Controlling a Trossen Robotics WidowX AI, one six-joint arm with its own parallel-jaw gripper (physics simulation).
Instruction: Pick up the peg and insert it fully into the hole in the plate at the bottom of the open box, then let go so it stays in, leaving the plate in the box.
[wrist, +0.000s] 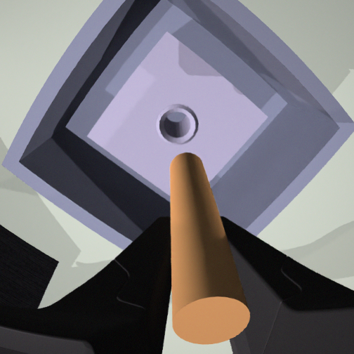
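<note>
My gripper (190, 229) is shut on an orange round peg (200, 240), whose near end faces the camera and whose far end points towards the box. The open box (47, 202) is bluish purple and lies beyond and below the fingers, turned like a diamond in the view. The pale lilac plate (135, 105) lies at the bottom of the box. Its round hole (176, 127) has a raised rim and shows just above the peg's far end in the view. The peg is apart from the hole. The near corner of the box is hidden behind the fingers and the peg.
The box's sloping walls (295, 135) rise around the plate on all sides. A pale table top (320, 30) with soft shadows surrounds the box. A dark block-like shape (25, 270) shows at the lower left edge of the view.
</note>
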